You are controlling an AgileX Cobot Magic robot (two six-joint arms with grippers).
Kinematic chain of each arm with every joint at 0, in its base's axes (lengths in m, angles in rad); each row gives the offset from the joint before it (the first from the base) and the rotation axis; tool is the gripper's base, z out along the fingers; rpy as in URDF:
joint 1: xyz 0 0 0.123 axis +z
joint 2: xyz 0 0 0 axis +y
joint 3: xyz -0.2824 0 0.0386 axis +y
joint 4: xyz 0.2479 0 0.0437 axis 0.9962 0 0.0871
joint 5: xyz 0 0 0 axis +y
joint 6: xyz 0.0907 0 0.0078 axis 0.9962 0 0.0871
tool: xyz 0 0 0 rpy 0 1.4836 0
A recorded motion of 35 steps. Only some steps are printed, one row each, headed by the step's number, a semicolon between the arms.
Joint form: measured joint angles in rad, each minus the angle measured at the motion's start. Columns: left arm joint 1, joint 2, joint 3, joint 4, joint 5, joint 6; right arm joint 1, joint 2, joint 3, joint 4, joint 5, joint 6.
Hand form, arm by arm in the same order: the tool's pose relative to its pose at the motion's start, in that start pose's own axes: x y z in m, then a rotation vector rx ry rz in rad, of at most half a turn. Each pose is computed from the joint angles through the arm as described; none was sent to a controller.
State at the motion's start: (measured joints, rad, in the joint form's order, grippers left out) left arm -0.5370 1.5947 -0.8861 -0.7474 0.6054 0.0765; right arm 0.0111 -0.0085 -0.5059 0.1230 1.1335 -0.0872
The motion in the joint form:
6: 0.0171 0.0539 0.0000 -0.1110 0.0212 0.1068; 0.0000 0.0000 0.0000 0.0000 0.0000 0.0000
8: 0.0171 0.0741 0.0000 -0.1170 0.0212 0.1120; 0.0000 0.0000 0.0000 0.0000 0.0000 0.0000
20: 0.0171 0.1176 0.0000 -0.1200 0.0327 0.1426; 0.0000 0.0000 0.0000 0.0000 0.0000 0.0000
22: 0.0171 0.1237 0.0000 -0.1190 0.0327 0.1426; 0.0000 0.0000 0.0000 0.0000 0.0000 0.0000
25: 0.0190 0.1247 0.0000 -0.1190 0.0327 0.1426; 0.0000 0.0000 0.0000 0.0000 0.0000 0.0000
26: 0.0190 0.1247 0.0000 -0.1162 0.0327 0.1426; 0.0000 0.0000 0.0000 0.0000 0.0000 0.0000
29: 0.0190 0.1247 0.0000 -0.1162 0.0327 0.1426; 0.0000 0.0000 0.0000 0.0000 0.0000 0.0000
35: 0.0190 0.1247 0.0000 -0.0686 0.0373 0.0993; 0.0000 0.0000 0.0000 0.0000 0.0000 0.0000
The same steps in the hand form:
6: -0.0020 0.0053 0.0131 0.0367 0.0444 -0.0201; 0.0000 0.0000 0.0000 0.0000 0.0000 0.0000
8: -0.0019 0.0079 0.0187 0.0304 0.0592 -0.0284; 0.0000 0.0000 0.0000 0.0000 0.0000 0.0000
20: -0.0002 0.0140 0.0305 0.0148 0.1032 -0.0186; 0.0000 0.0000 0.0000 0.0000 0.0000 0.0000
22: -0.0001 0.0150 0.0322 0.0114 0.1080 -0.0204; 0.0000 0.0000 0.0000 0.0000 0.0000 0.0000
25: -0.0004 0.0156 0.0323 0.0107 0.1078 -0.0224; 0.0000 0.0000 0.0000 0.0000 0.0000 0.0000
26: -0.0003 0.0157 0.0323 0.0092 0.1081 -0.0200; 0.0000 0.0000 0.0000 0.0000 0.0000 0.0000
29: -0.0003 0.0157 0.0323 0.0092 0.1081 -0.0200; 0.0000 0.0000 0.0000 0.0000 0.0000 0.0000
35: 0.0006 0.0182 0.0321 -0.0180 0.1185 -0.0237; 0.0000 0.0000 0.0000 0.0000 0.0000 0.0000

